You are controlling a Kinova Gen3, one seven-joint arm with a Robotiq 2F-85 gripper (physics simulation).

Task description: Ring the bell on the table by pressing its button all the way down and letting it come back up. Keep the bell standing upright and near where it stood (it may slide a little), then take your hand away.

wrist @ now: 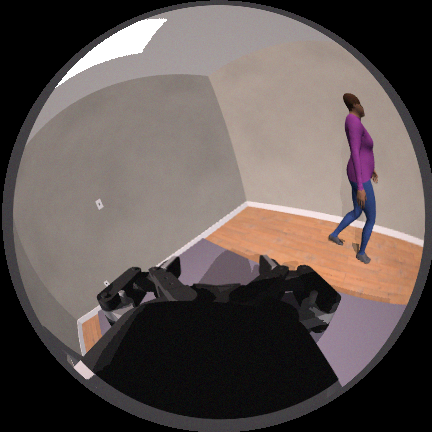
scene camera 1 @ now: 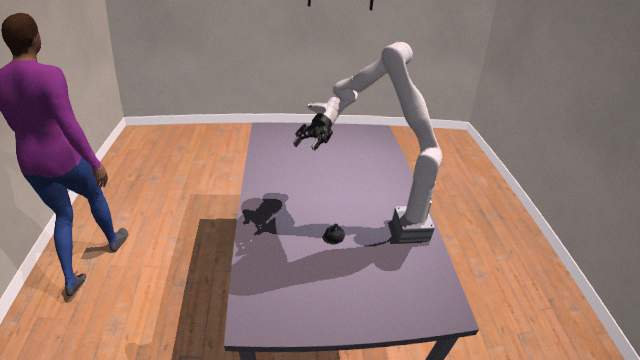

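Seen in the pictures: gripper, fingertip midpoint: point(wrist: 218, 264) point(scene camera 1: 303, 147); arm's base, origin of the base link: point(scene camera 1: 415, 216).
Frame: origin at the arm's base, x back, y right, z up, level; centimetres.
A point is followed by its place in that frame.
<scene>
A small black bell point(scene camera 1: 334, 234) @[z -4.0, x -35.7, y 0.9 cm] stands upright on the purple-grey table point(scene camera 1: 350, 310) @[z -7.7, x -39.9, y -34.3 cm], in front of the arm's base in the scene view, with a small knob on its top. The bell does not show in the wrist view. My gripper point(scene camera 1: 305, 145) @[z 29.9, x -46.7, y 14.3 cm] point(wrist: 218, 264) @[z 29.9, x -46.7, y 14.3 cm] is open, its two fingers wide apart with nothing between them. It hangs high above the table, well away from the bell, up and to the left of it in the scene view.
The arm's base point(scene camera 1: 414, 227) @[z -0.2, x -3.3, y -6.2 cm] stands on the table to the right of the bell. A person in a purple top point(scene camera 1: 45, 115) point(wrist: 360, 150) stands on the wooden floor beyond the table's left side. The arm's shadow falls across the table around the bell.
</scene>
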